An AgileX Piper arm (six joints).
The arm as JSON. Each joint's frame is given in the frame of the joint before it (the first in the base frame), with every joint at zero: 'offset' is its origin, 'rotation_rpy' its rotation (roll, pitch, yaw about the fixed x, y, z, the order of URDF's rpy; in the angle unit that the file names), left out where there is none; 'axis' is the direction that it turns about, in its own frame. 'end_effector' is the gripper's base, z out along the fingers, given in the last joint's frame.
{
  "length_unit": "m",
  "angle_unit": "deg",
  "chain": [
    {
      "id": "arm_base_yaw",
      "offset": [
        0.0,
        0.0,
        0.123
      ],
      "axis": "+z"
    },
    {
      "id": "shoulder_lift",
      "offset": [
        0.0,
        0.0,
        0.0
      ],
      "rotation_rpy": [
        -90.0,
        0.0,
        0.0
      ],
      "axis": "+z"
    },
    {
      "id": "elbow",
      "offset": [
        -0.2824,
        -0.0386,
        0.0
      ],
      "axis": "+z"
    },
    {
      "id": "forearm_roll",
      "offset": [
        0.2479,
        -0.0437,
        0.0
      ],
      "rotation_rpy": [
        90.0,
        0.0,
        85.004
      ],
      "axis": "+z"
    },
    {
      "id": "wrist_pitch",
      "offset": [
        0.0,
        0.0,
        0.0
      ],
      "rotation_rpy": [
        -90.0,
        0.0,
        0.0
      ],
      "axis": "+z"
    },
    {
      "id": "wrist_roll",
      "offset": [
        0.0,
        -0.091,
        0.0
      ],
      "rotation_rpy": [
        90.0,
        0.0,
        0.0
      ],
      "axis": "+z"
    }
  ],
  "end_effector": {
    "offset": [
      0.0,
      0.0,
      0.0
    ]
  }
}
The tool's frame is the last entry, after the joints.
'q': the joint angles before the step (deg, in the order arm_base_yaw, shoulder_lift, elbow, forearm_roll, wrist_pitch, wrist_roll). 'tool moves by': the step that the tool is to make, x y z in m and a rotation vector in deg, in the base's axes. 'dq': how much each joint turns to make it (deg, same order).
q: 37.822 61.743 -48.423 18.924 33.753 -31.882
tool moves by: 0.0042 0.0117 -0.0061 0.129 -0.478 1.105
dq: 1.962 2.403 0.001 0.102 -2.988 -0.185
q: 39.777 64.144 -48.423 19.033 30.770 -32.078
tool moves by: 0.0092 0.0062 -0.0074 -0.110 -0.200 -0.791
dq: 0.014 2.544 0.002 0.090 -2.757 -0.150
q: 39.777 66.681 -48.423 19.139 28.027 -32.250
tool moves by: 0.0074 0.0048 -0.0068 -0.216 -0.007 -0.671
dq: -0.021 2.129 0.004 0.038 -2.110 -0.047
